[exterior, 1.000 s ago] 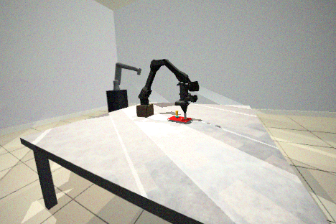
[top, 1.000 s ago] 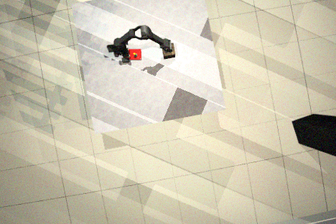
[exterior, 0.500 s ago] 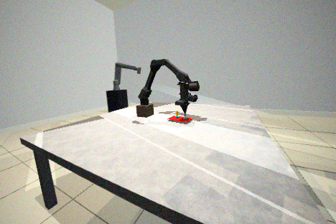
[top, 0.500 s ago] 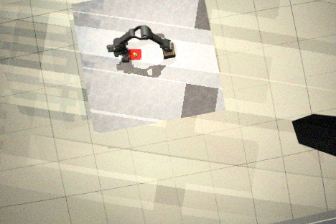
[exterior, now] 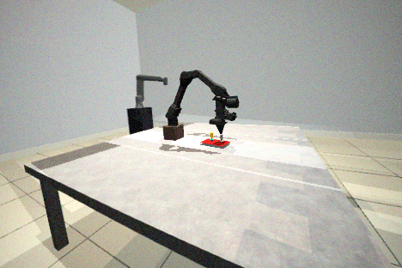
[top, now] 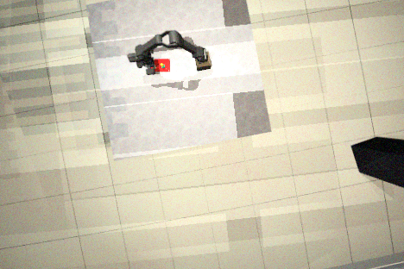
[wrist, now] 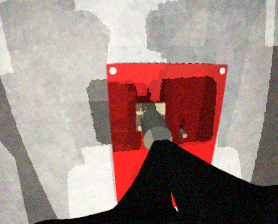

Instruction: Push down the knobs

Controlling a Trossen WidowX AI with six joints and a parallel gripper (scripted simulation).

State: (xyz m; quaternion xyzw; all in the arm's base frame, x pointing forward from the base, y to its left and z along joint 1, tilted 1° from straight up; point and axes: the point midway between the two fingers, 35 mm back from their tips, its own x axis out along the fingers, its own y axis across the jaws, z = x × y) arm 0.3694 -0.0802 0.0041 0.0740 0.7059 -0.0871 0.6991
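My gripper tip is 20 mm above the round grey knob. From my gripper tip the other things lie so: yellow-brown knob: 60 mm behind, 20 mm to the left, 10 mm below.
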